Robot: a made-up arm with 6 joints. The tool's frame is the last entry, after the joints. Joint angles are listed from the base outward. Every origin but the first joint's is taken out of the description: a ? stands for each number. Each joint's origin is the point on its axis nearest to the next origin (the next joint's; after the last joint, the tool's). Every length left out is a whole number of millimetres.
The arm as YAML. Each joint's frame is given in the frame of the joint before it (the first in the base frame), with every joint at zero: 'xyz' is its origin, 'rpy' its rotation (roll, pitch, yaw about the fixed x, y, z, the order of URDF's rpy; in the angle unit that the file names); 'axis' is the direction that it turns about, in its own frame. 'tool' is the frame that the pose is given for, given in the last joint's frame.
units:
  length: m
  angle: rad
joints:
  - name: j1
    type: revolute
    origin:
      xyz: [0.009, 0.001, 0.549]
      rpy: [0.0, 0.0, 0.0]
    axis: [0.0, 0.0, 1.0]
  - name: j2
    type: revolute
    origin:
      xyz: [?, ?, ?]
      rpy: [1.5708, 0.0, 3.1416]
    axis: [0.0, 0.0, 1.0]
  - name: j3
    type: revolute
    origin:
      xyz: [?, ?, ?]
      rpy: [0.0, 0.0, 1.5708]
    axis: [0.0, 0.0, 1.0]
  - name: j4
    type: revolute
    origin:
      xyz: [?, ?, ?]
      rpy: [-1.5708, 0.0, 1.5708]
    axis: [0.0, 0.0, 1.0]
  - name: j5
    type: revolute
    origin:
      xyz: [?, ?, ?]
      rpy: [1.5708, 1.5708, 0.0]
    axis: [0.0, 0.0, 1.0]
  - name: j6
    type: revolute
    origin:
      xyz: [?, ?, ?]
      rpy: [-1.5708, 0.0, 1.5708]
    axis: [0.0, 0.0, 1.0]
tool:
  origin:
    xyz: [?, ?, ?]
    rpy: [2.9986, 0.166, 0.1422]
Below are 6 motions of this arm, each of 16 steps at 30 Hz.
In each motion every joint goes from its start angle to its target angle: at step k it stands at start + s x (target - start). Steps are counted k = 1, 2, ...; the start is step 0. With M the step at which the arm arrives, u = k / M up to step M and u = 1 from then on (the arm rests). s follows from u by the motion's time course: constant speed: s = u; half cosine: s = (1 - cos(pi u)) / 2; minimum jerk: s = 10 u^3 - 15 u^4 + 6 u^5.
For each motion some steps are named. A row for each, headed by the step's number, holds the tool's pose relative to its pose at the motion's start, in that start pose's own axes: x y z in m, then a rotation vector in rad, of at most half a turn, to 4 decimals.
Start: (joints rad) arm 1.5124 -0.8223 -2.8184 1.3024 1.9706 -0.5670
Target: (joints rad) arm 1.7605 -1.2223 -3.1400 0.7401 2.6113 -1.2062
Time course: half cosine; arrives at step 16
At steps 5, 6, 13, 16:
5: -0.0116 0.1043 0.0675 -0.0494 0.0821 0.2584
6: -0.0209 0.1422 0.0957 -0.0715 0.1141 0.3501
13: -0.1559 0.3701 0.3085 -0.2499 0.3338 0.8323
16: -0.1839 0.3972 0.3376 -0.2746 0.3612 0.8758

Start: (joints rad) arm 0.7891 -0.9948 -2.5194 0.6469 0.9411 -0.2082
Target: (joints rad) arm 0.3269 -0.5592 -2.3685 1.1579 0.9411 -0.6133
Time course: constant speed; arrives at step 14
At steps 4, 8, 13, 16:
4: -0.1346 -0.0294 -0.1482 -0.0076 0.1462 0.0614
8: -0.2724 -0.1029 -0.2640 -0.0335 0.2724 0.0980
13: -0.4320 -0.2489 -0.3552 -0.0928 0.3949 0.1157
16: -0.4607 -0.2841 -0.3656 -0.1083 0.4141 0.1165

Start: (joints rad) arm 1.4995 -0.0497 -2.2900 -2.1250 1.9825 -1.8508
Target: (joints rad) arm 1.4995 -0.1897 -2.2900 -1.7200 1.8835 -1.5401
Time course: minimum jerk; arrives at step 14
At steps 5, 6, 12, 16:
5: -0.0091 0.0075 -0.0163 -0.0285 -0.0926 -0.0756
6: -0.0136 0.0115 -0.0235 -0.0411 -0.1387 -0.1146
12: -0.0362 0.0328 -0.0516 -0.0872 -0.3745 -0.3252
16: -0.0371 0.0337 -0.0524 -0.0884 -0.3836 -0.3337

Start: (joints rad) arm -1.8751 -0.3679 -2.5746 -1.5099 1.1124 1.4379
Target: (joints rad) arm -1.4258 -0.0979 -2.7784 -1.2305 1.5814 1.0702
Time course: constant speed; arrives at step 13
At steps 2, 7, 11, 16:
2: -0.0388 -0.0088 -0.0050 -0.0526 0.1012 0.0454
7: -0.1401 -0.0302 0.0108 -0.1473 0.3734 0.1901
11: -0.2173 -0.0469 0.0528 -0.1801 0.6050 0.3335
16: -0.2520 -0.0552 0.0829 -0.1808 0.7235 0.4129

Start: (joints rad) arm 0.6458 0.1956 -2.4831 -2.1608 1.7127 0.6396
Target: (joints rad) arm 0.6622 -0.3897 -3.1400 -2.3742 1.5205 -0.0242
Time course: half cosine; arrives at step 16
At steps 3, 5, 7, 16:
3: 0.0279 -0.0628 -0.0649 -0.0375 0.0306 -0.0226
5: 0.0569 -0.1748 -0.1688 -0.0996 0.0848 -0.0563
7: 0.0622 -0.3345 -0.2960 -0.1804 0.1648 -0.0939
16: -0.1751 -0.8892 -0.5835 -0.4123 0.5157 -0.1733

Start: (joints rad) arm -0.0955 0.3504 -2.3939 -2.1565 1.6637 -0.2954
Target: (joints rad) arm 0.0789 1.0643 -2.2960 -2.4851 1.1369 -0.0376
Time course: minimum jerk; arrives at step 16
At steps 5, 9, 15, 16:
5: 0.0961 0.0766 0.1232 -0.0673 -0.2017 0.0379
9: 0.2249 0.2902 0.4820 -0.1725 -0.7278 0.1132
15: 0.1919 0.4974 0.8222 -0.1939 -1.2158 0.1775
16: 0.1912 0.4987 0.8242 -0.1938 -1.2187 0.1779

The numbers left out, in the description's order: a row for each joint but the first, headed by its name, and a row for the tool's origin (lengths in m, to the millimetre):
j2: -0.026 0.014 0.0
j3: -0.112 0.435 0.0
j4: -0.555 0.104 0.0
j5: 0.023 -0.01 0.0
j6: -0.213 0.135 0.0
tool: -0.017 0.012 0.0

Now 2 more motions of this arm.
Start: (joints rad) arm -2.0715 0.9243 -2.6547 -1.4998 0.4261 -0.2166
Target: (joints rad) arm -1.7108 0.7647 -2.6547 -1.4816 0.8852 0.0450
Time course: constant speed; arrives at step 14
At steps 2, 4, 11, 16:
2: 0.0391 -0.0292 0.0157 -0.0204 0.0214 -0.0508
4: 0.0763 -0.0587 0.0340 -0.0397 0.0427 -0.1036
11: 0.1891 -0.1620 0.1156 -0.0961 0.1180 -0.3013
16: 0.2285 -0.2056 0.1578 -0.1138 0.1512 -0.3908

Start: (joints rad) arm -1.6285 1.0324 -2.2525 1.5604 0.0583 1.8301
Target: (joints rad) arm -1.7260 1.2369 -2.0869 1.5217 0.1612 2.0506
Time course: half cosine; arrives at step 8
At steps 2, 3, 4, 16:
2: 0.0405 0.0363 -0.0152 0.0136 -0.0447 -0.0451
3: 0.0869 0.0760 -0.0292 0.0296 -0.0934 -0.0968
4: 0.1436 0.1219 -0.0417 0.0498 -0.1497 -0.1603
16: 0.3002 0.2346 -0.0543 0.1093 -0.2911 -0.3375

